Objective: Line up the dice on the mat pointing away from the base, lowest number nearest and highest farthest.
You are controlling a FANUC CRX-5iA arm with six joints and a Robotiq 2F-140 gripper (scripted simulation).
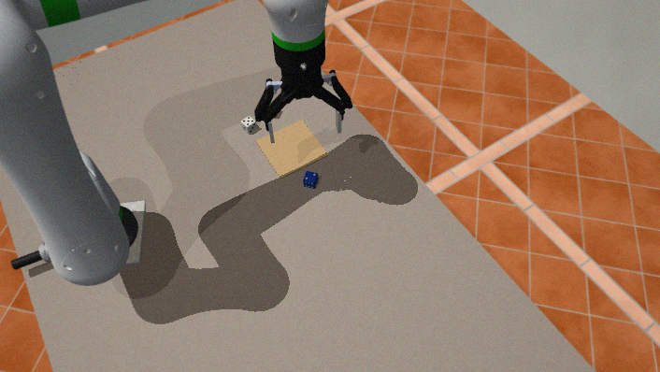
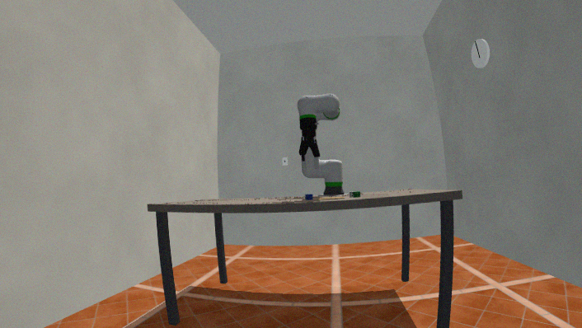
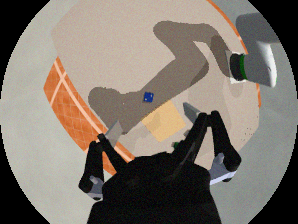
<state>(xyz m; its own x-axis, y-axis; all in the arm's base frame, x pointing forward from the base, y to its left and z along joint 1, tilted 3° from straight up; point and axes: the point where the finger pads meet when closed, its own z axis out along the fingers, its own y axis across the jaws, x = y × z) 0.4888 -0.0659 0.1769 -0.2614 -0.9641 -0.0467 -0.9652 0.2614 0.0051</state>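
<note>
My gripper is now 20 mm to the left of the blue die and 160 mm above it. Round my hand: green die (240 mm to the left, 160 mm below); then tan mat (100 mm to the left, 180 mm below); then white die (80 mm behind, 210 mm to the left, 160 mm below).
</note>
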